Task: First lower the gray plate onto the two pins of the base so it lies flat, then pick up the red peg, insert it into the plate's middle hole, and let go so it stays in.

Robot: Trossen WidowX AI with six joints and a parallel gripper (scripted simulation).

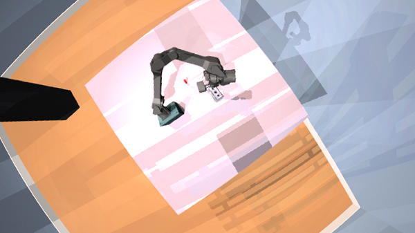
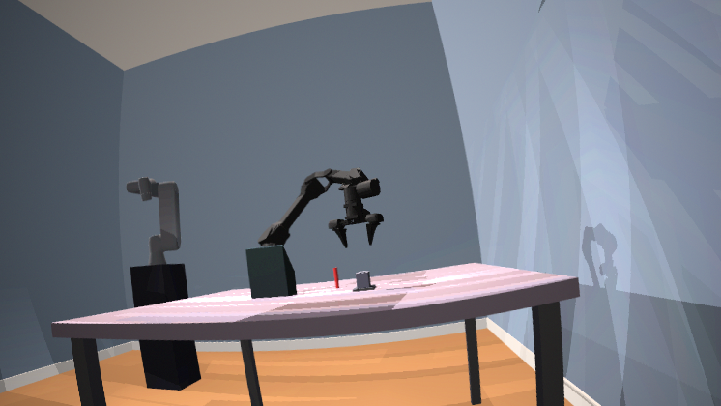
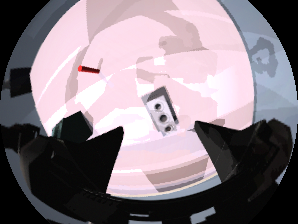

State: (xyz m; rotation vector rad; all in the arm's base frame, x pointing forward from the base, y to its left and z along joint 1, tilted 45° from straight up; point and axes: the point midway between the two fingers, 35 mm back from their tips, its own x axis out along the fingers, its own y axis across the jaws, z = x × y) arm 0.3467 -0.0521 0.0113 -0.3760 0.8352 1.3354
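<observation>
Right now the red peg is 12 cm behind my gripper tip, 16 cm to the left of it and 11 cm below it. From my gripper tip the other things lie so: dark base (1 cm ahead, 3 cm to the right, 14 cm below); then gray plate (1 cm ahead, 3 cm to the right, 10 cm below).
</observation>
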